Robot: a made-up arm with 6 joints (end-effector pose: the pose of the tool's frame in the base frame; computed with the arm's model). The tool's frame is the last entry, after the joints. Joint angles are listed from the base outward.
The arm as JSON. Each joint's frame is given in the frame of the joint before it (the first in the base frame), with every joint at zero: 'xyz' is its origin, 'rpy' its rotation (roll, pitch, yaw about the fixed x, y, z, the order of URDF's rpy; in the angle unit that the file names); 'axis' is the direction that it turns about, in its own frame. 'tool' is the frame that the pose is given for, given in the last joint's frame.
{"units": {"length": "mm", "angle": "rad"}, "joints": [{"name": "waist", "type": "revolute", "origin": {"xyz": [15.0, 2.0, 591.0], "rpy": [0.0, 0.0, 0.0]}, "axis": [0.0, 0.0, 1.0]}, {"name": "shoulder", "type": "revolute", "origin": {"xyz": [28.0, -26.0, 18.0], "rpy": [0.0, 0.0, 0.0]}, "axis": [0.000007, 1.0, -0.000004]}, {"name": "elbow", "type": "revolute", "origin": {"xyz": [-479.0, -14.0, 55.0], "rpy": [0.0, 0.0, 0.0]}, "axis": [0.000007, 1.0, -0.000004]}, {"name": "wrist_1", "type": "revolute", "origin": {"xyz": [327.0, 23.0, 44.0], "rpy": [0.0, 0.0, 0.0]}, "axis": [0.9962, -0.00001, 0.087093]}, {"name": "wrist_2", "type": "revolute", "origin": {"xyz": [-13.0, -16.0, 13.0], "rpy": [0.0, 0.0, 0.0]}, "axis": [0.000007, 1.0, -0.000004]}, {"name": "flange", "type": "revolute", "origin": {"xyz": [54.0, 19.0, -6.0], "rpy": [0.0, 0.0, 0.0]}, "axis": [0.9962, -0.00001, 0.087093]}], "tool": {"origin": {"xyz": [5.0, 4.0, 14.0], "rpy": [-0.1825, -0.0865, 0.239]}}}
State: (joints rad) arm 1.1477 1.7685 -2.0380 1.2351 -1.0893 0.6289
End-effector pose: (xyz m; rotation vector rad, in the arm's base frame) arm 0.2886 0.4105 1.2215 2.1552 -0.5761 0.5610
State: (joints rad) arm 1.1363 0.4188 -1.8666 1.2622 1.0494 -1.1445
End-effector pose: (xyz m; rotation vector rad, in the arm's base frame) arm -0.1762 -0.3435 1.1943 -0.2137 -1.5882 1.8633
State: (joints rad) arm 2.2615 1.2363 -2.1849 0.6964 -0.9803 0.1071
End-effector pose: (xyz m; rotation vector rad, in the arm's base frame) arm 0.0310 0.0683 1.4143 2.4307 -0.4181 1.3140
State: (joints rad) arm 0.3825 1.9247 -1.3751 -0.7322 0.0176 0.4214
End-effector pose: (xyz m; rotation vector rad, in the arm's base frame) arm 0.5691 0.2193 0.8949 -0.4998 0.4039 0.7053
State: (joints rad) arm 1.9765 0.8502 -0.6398 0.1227 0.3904 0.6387
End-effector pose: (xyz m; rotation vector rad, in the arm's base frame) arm -0.0178 0.1242 0.9682 0.0243 0.9036 1.9695
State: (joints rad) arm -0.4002 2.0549 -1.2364 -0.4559 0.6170 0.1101
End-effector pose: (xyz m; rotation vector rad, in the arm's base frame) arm 0.5337 -0.2390 0.7593 -0.0992 1.3866 -0.0684
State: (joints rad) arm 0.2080 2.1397 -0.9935 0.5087 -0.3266 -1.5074
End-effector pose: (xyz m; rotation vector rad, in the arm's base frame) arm 0.5591 0.1044 0.6730 -1.1788 0.7655 0.7145
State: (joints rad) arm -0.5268 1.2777 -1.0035 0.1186 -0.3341 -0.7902
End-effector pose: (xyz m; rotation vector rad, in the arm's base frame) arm 0.2887 -0.1632 1.0596 -0.8362 0.1642 -0.3547
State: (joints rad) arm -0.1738 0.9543 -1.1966 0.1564 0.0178 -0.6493
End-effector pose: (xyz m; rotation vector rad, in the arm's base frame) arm 0.1558 -0.0273 1.1803 -0.7028 -0.2015 -0.0277
